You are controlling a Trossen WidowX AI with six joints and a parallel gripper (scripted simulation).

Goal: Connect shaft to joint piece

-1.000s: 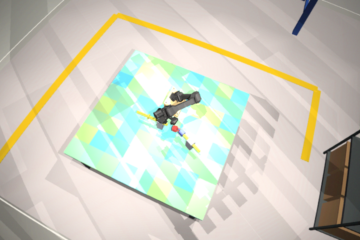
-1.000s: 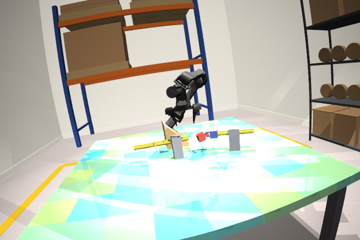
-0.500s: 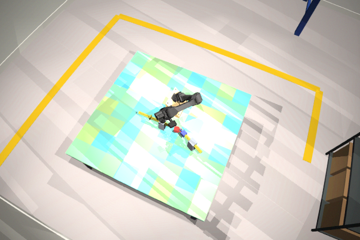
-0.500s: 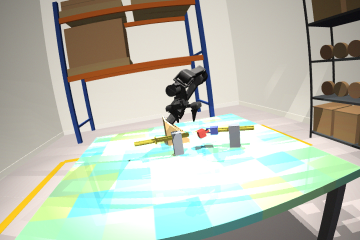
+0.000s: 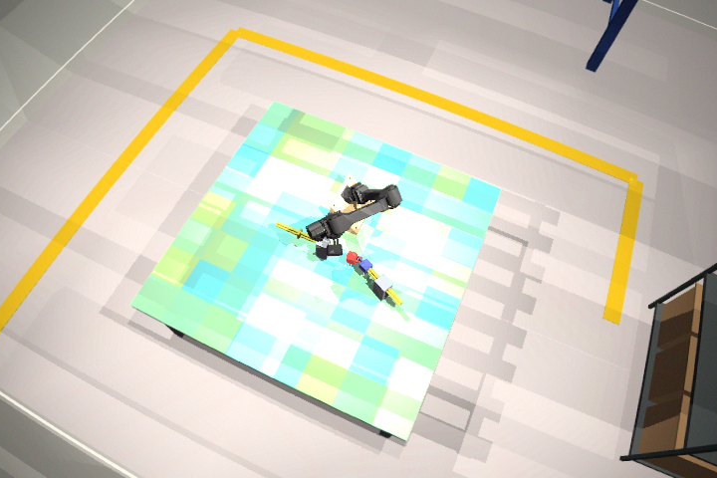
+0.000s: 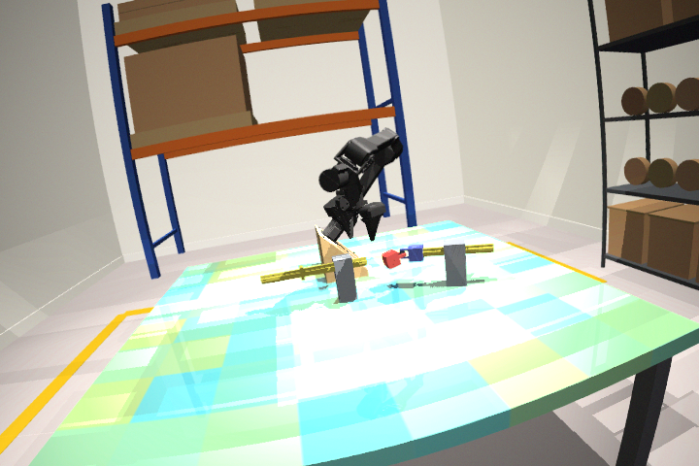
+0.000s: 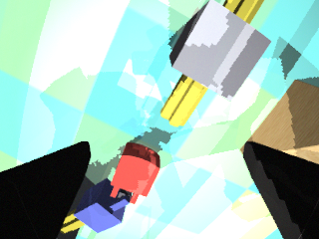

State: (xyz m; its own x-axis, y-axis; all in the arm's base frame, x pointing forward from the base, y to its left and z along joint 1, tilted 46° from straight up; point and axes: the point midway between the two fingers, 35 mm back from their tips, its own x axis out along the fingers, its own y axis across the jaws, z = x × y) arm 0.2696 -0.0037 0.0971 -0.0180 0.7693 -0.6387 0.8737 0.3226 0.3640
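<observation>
Right now my gripper tip is 10 mm past the red joint piece, 80 mm to the right of it and 70 mm above it.
</observation>
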